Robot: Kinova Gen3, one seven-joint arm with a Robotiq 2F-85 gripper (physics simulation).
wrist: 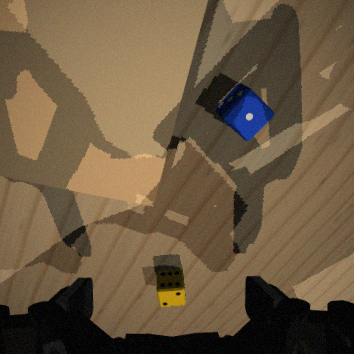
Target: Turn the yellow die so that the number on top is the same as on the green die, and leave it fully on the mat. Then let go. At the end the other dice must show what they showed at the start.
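Frame: origin at the arm's base, x ahead, y left, z up, level; centimetres.
Seen in the pictures: gripper, fingertip midpoint: [169, 294].
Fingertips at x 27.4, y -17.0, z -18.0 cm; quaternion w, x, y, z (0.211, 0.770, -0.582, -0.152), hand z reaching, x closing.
Note:
A point is followed by its place in that frame.
The yellow die [172, 298] @[x 26.7, y -17.4, z -18.3 cm] rests on the wooden table, off the mat. Its bright upper face shows two pips, and the shaded side toward the top of the view shows six. My gripper [169, 294] @[x 27.4, y -17.0, z -18.0 cm] is wide open and empty. The die appears in the gap between the fingertips, a little nearer the left one in the picture, and looks to be below them; neither finger touches it. The tan mat [125, 75] @[x 37.7, y -12.1, z -19.5 cm] fills the upper left, with its near corner pointing toward the die. The green die does not show in the wrist view.
A blue die [249, 117] @[x 37.8, y -17.2, z -18.3 cm] stands on the wooden table at the upper right, beside the mat's right edge. Its upper face shows one pip. Shadows of the arm and gripper fall across the mat and the table [320, 215] @[x 33.5, y -24.3, z -19.9 cm].

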